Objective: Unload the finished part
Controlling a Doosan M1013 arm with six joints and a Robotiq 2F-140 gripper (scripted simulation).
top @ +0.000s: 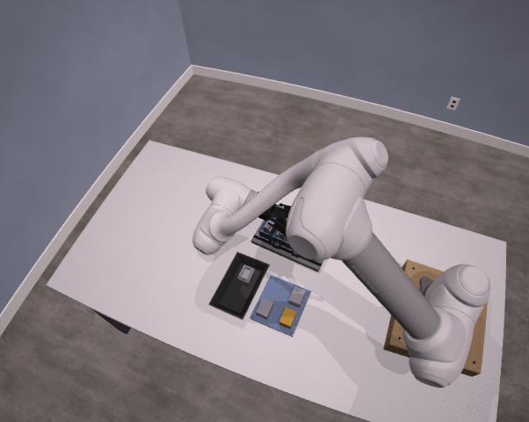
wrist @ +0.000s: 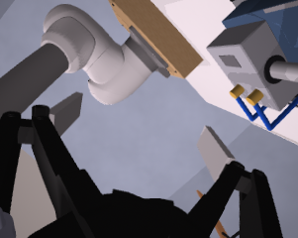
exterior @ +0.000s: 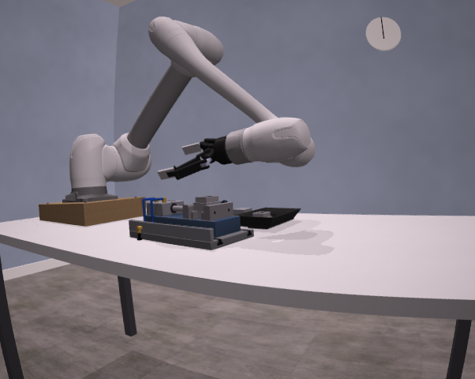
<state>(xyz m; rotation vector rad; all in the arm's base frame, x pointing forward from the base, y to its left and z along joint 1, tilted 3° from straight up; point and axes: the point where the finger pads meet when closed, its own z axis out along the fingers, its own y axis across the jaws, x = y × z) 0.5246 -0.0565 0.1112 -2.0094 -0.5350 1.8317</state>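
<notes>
Now: the cylinder 13 cm below my hand, 4 cm to the right of it and 1 cm behind it. Also, from my hand: orange block (28 cm to the left, 19 cm below, 1 cm behind); then blue plate (23 cm to the left, 21 cm below, 3 cm ahead).
</notes>
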